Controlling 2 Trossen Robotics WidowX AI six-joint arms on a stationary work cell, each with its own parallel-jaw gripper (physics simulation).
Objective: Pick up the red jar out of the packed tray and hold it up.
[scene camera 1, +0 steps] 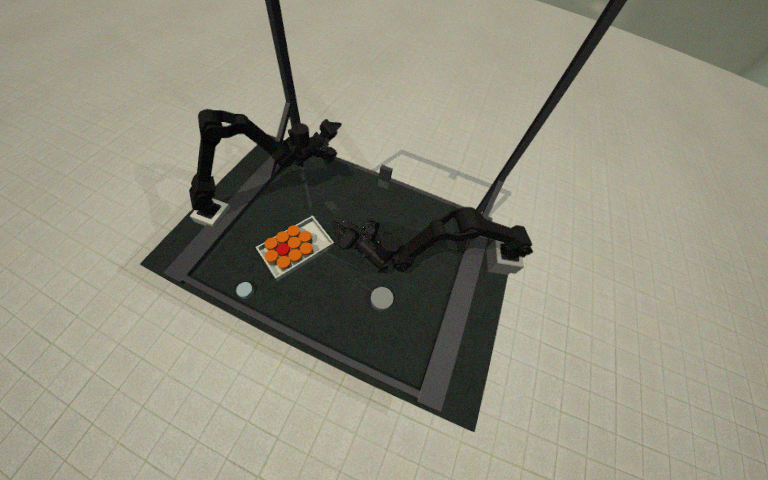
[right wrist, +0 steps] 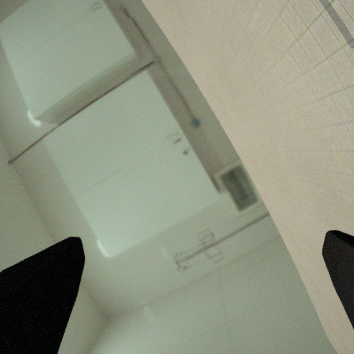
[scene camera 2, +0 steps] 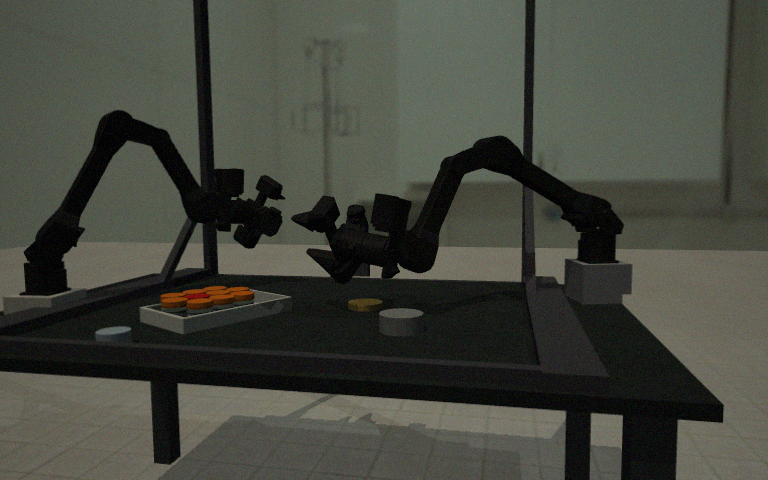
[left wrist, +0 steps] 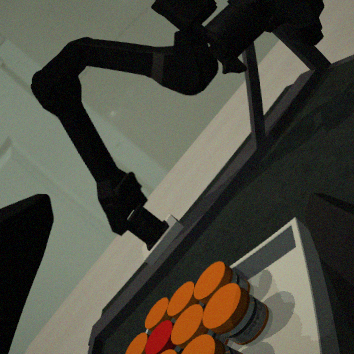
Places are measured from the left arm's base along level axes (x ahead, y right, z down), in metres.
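Pixels of known places: left gripper, fingertip midpoint: (scene camera 1: 338, 221) (scene camera 2: 299, 234) (left wrist: 181, 207); right gripper, fingertip midpoint: (right wrist: 208, 249); left arm's base, origin of the base link: (scene camera 1: 509, 252) (scene camera 2: 597, 261); right arm's base, origin of the base link: (scene camera 1: 209, 210) (scene camera 2: 46, 292) (left wrist: 157, 234).
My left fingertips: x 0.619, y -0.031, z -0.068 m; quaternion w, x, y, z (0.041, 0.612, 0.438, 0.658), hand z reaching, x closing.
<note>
Ahead of a thing's pixels: the offset from my left fingertips to its top centre.
The red jar {dz +0.103, dx +0.181, dy -0.083 m} (scene camera 1: 282, 249) (scene camera 2: 197, 296) (left wrist: 159, 337) stands in the white tray {dz +0.121, dx +0.151, dy -0.051 m} (scene camera 1: 321, 234) (scene camera 2: 164, 323) (left wrist: 290, 275), with orange-lidded jars packed around it; its body is hidden by them. One end of the tray is free of jars. My left gripper (scene camera 1: 351, 227) (scene camera 2: 301, 234) (left wrist: 181, 207), on the arm at the right of the scene views, is open and empty, above the table beside the tray's free end. My right gripper (scene camera 1: 338, 138) (scene camera 2: 269, 212) (right wrist: 208, 249), on the other arm, is open and empty, high over the table's far side.
A pale blue disc {dz +0.125, dx +0.267, dy -0.239 m} (scene camera 1: 244, 289) (scene camera 2: 113, 333) lies near the front edge. A grey cylinder {dz +0.119, dx -0.183, dy -0.192 m} (scene camera 1: 381, 297) (scene camera 2: 400, 322) stands right of the tray. A yellow disc {dz +0.137, dx -0.128, dy -0.005 m} (scene camera 2: 365, 305) lies behind it. Dark frame posts (scene camera 1: 282, 56) (scene camera 2: 528, 124) rise at the table's sides.
</note>
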